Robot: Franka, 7 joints.
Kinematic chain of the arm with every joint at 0, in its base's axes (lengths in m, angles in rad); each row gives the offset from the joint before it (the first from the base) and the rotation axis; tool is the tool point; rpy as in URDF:
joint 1: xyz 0 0 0.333 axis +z
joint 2: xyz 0 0 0 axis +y
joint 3: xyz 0 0 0.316 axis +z
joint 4: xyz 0.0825 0 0 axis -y
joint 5: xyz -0.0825 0 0.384 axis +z
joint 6: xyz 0 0 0 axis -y
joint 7: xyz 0.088 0 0 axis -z
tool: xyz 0 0 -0.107 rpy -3.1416 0 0
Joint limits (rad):
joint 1: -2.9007..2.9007
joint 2: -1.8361..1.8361
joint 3: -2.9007..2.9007
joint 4: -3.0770..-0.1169
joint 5: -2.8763..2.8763
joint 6: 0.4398..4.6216
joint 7: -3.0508..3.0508
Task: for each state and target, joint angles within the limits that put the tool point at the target. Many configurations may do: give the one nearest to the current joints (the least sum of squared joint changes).
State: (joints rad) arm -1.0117 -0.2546 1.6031 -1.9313 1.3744 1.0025 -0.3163
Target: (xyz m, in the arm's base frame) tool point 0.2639 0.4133 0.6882
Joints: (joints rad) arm -0.9500 -0.0353 1.6412 -1.6263 1.4559 0.8558 -0.3163
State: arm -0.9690 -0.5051 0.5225 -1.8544 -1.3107 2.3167 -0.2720
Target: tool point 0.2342 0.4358 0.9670
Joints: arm -1.0092 -0.8126 0.9643 -1.1336 -1.3006 2.4906 -0.2720
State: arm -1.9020 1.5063 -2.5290 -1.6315 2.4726 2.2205 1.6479
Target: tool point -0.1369 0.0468 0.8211
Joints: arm -1.8873 1.5602 -2.8526 -2.3590 2.4730 2.4582 1.6479
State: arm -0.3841 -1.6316 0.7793 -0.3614 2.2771 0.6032 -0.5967
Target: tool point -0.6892 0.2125 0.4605
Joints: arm -0.1321 -1.3735 0.7417 -0.4247 2.3452 0.7470 -0.5967
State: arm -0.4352 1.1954 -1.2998 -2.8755 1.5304 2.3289 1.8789
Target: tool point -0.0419 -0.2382 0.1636
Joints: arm 0.2976 0.9502 -1.4014 -3.0183 1.4824 2.1856 1.8789
